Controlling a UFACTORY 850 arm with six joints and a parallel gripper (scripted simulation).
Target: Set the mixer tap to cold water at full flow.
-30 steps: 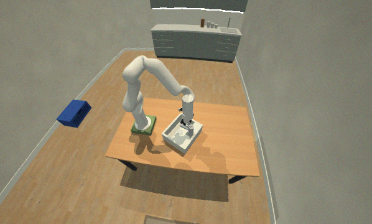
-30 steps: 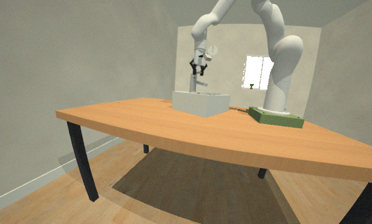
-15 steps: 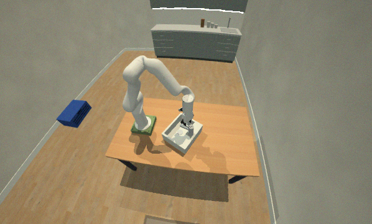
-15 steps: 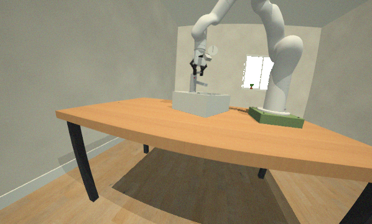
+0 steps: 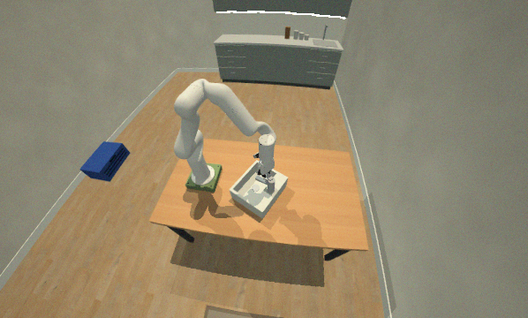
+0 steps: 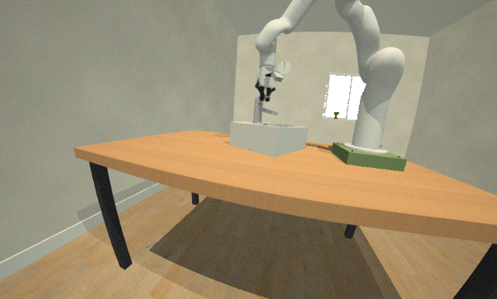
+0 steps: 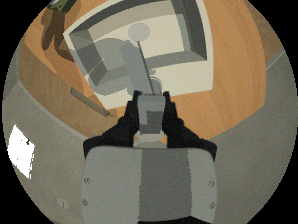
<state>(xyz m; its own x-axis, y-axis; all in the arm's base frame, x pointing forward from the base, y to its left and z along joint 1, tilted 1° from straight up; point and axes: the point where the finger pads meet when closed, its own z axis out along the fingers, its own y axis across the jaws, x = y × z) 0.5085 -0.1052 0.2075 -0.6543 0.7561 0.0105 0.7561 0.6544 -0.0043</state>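
The grey lever is 10 mm to the right of my hand and 10 mm ahead of it. Also, from my hand: white basin 230 mm below, 60 mm behind, 20 mm to the left.
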